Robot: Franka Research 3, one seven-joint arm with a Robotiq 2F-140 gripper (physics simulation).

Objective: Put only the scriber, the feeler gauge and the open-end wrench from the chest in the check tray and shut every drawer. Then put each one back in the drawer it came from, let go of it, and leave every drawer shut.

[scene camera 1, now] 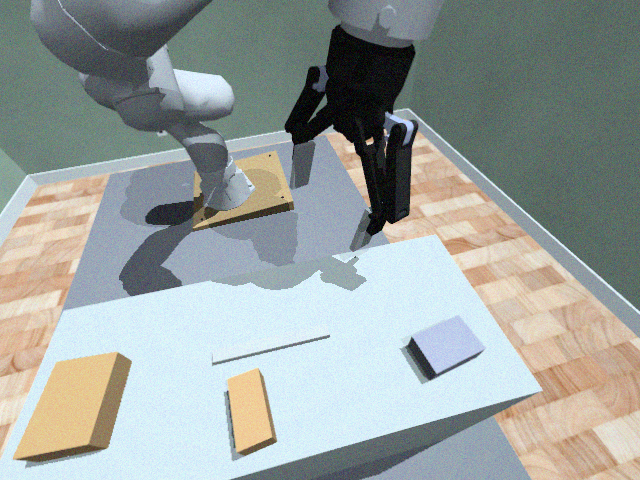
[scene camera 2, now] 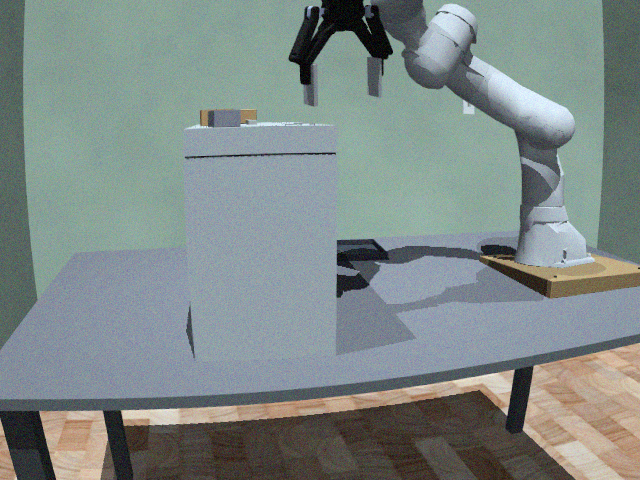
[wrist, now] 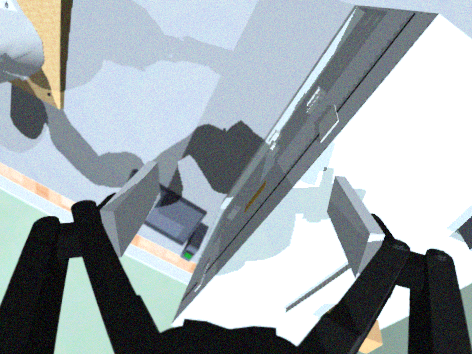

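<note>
The pale chest point(scene camera 1: 372, 304) point(scene camera 2: 258, 232) point(wrist: 405, 120) stands on the table; its drawer front shows at a steep slant in the wrist view, and no drawer sticks out past its straight front edge in scene camera 2. The dark check tray point(scene camera 2: 381, 249) point(wrist: 182, 220) lies on the table beyond the chest, partly hidden in scene camera 2 and partly shaded in the wrist view; small contents cannot be made out. My gripper point(scene camera 1: 330, 204) point(scene camera 2: 342, 88) point(wrist: 244, 187) is wide open and empty, above the chest's front edge. The scriber, feeler gauge and open-end wrench cannot be made out.
On the chest top are a large orange block point(scene camera 1: 72, 405), a smaller orange block point(scene camera 1: 250, 410), a bluish-grey block point(scene camera 1: 447, 343) point(scene camera 2: 224, 118) and a thin pale bar point(scene camera 1: 271, 348) point(wrist: 317, 287). A small dark box with a green spot point(wrist: 188, 255) is beside the tray.
</note>
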